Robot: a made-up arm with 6 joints. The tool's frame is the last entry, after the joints.
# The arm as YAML. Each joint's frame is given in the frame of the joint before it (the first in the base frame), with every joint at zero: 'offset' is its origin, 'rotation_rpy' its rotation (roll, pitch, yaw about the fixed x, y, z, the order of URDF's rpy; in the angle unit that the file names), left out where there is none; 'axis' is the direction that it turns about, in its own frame. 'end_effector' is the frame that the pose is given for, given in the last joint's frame.
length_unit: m
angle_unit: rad
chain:
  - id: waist
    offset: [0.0, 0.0, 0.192]
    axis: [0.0, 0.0, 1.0]
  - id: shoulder
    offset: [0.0, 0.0, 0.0]
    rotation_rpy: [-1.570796, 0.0, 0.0]
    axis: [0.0, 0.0, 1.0]
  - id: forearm
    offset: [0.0, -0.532, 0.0]
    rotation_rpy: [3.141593, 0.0, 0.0]
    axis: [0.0, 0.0, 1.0]
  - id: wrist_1
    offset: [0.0, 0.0, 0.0]
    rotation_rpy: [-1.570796, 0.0, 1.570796]
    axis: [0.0, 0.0, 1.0]
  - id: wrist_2
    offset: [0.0, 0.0, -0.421]
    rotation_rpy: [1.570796, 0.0, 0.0]
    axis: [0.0, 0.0, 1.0]
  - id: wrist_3
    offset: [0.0, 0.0, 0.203]
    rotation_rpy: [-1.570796, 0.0, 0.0]
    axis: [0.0, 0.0, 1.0]
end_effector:
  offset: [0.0, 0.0, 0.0]
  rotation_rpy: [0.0, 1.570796, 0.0]
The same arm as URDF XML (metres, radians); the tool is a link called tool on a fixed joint. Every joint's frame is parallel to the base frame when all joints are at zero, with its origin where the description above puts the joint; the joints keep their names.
<robot name="arm">
<link name="base_link"/>
<link name="link1"/>
<link name="link2"/>
<link name="link3"/>
<link name="link4"/>
<link name="link5"/>
<link name="link6"/>
<link name="tool"/>
<joint name="waist" type="continuous"><parent link="base_link"/><child link="link1"/><origin xyz="0.0000 0.0000 0.1920"/><axis xyz="0 0 1"/></joint>
<joint name="shoulder" type="continuous"><parent link="link1"/><child link="link2"/><origin xyz="0.0000 0.0000 0.0000"/><axis xyz="0 1 0"/></joint>
<joint name="forearm" type="continuous"><parent link="link2"/><child link="link3"/><origin xyz="0.0000 0.0000 0.5320"/><axis xyz="0 -1 0"/></joint>
<joint name="wrist_1" type="continuous"><parent link="link3"/><child link="link4"/><origin xyz="0.0000 0.0000 0.0000"/><axis xyz="-1 0 0"/></joint>
<joint name="wrist_2" type="continuous"><parent link="link4"/><child link="link5"/><origin xyz="0.4210 0.0000 0.0000"/><axis xyz="0 -1 0"/></joint>
<joint name="wrist_3" type="continuous"><parent link="link5"/><child link="link6"/><origin xyz="0.0000 -0.2030 0.0000"/><axis xyz="-1 0 0"/></joint>
<joint name="tool_joint" type="fixed"><parent link="link6"/><child link="tool"/><origin xyz="0.0000 0.0000 0.0000" rpy="0.0000 0.0000 0.0000"/></joint>
</robot>

